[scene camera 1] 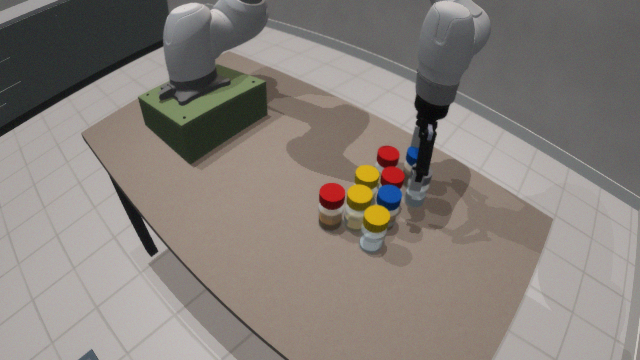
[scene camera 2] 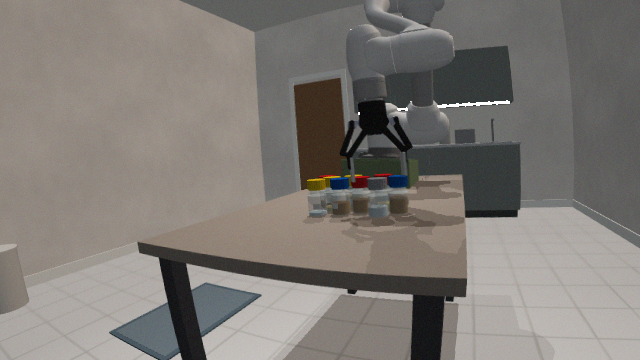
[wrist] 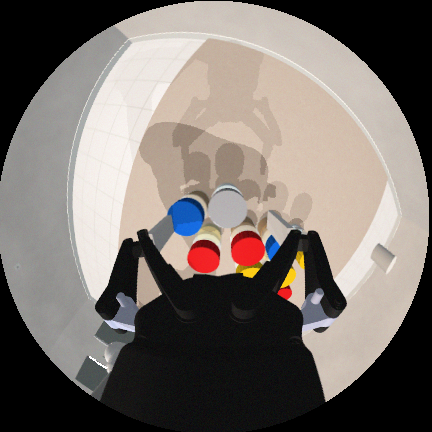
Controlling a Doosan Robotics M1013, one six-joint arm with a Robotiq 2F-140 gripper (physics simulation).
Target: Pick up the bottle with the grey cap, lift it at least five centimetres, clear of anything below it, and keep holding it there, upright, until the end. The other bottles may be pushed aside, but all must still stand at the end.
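Frame: origin at the arm's base, x ahead, y left, z up, level; centimetres.
Seen in the pictures: gripper, fingertip midpoint: (scene camera 1: 415, 166) (scene camera 2: 379, 178) (wrist: 219, 221); arm's base at its link origin: (scene camera 1: 194, 86) (scene camera 2: 383, 159).
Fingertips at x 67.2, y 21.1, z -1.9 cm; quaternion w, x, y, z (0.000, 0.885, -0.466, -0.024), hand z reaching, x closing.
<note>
Pixels of each thing's top centre, then the offset from my fingertips to it. Level surfaces: height alone.
- grey-capped bottle at its top centre: (wrist: 227, 209) (scene camera 1: 422, 170) (scene camera 2: 376, 178) dx +2.1, dy +0.0, dz +0.3 cm
- red-capped bottle at its top centre: (scene camera 1: 332, 192) (wrist: 280, 296) dx -7.6, dy -20.5, dz +0.3 cm
- table at its surface level: dz -10.2 cm
The grey-capped bottle (scene camera 2: 378, 197) (wrist: 227, 207) stands upright on the table at the edge of a cluster; in scene camera 1 a finger hides its cap, and its clear lower part (scene camera 1: 415, 196) shows. My gripper (scene camera 1: 418, 165) (scene camera 2: 378, 175) (wrist: 219, 221) is open and empty, pointing down, with its fingertips near cap height. In the wrist view the grey cap lies slightly beyond the line between the fingertips. A blue-capped bottle (scene camera 1: 412, 156) (scene camera 2: 398, 197) (wrist: 186, 216) stands beside it, close to one fingertip. Two red-capped bottles (wrist: 203, 256) (wrist: 247, 250) stand on the palm side.
The other blue-capped bottle (scene camera 1: 389, 199) (scene camera 2: 340, 197), yellow-capped bottles (scene camera 1: 376, 220) (scene camera 1: 359, 198) (scene camera 1: 367, 176) and another red-capped bottle (scene camera 1: 331, 197) stand upright in the cluster on the table (scene camera 1: 260, 215) (scene camera 2: 280, 235). The arm's green base block (scene camera 1: 220, 125) stands at the table's far end.
</note>
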